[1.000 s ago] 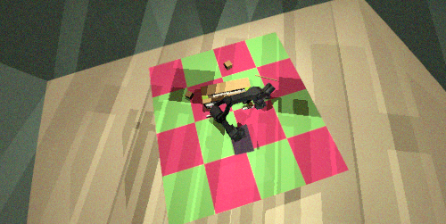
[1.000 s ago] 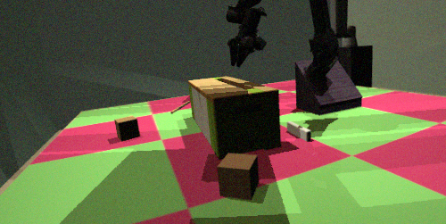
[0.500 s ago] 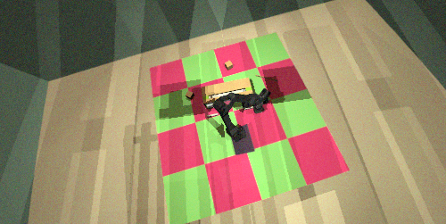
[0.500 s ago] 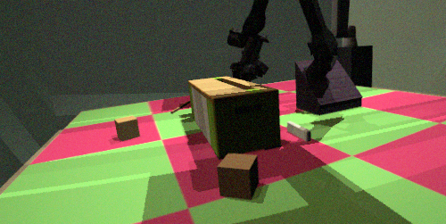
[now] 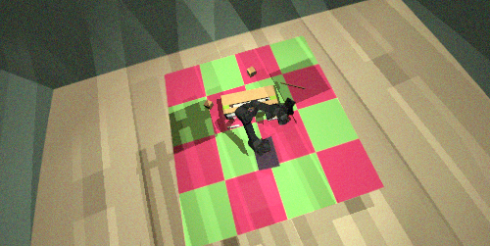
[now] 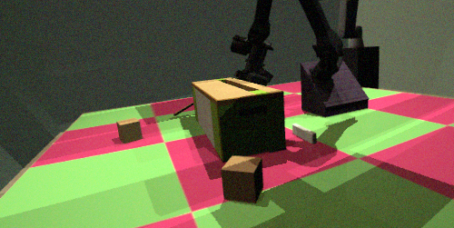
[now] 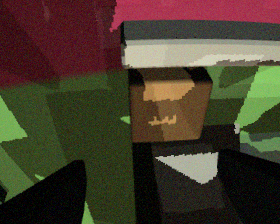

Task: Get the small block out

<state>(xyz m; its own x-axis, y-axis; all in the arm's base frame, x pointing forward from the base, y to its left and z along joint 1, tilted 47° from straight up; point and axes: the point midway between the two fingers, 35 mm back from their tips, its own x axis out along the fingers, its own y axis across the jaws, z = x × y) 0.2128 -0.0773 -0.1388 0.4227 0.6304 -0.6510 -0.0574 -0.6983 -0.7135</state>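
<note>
Right now my gripper tip is 2 cm past the small brown block, 1 cm to the right of it and 3 cm above it. From my gripper tip the other things lie so: thin stick: 18 cm ahead, 20 cm to the right, 4 cm below; then box: 8 cm ahead, 18 cm to the left, 2 cm above.
</note>
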